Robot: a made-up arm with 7 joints.
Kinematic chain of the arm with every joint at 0, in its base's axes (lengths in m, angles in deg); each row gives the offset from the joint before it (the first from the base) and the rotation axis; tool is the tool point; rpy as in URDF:
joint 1: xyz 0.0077 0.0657 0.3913 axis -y
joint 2: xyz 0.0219 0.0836 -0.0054 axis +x
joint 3: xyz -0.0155 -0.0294 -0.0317 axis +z
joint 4: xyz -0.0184 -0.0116 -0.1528 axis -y
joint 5: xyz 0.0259 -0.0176 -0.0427 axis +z
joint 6: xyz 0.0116 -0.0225 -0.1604 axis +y
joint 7: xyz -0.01 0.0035 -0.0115 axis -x
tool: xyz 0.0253 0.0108 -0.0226 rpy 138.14 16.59 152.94
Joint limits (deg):
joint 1: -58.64..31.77
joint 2: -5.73..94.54
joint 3: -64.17..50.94
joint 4: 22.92..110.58
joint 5: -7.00..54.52
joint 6: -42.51..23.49
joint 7: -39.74..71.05
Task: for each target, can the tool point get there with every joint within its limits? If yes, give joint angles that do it. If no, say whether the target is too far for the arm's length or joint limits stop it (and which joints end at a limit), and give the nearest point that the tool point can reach.
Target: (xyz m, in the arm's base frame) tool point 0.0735 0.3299 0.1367
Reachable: yes | joints -39.78 85.08 -15.11 74.09 10.05 -5.17 31.43
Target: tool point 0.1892 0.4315 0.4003
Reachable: yes | joints -10.39 82.67 35.72 53.97 49.62 -17.39 8.07
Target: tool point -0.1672 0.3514 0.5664
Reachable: no: joint limits stop it (at a limit: joint 1, joint 2, joint 3, joint 5, joint 6) | nearest point 0.0424 0.3664 0.5734 | short by 0.210 m
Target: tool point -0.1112 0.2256 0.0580
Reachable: yes | joints -42.21 46.52 -45.56 52.43 32.18 -19.58 -9.61
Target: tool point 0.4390 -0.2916 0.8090
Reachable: no: too far | nearest point 0.2080 -0.0171 0.4143 | short by 0.533 m
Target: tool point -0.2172 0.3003 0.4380
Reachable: no: joint limits stop it (at a limit: joint 1, joint 2, joint 3, joint 5, joint 6, joint 7) | nearest point -0.1667 0.2348 0.2643 | short by 0.192 m
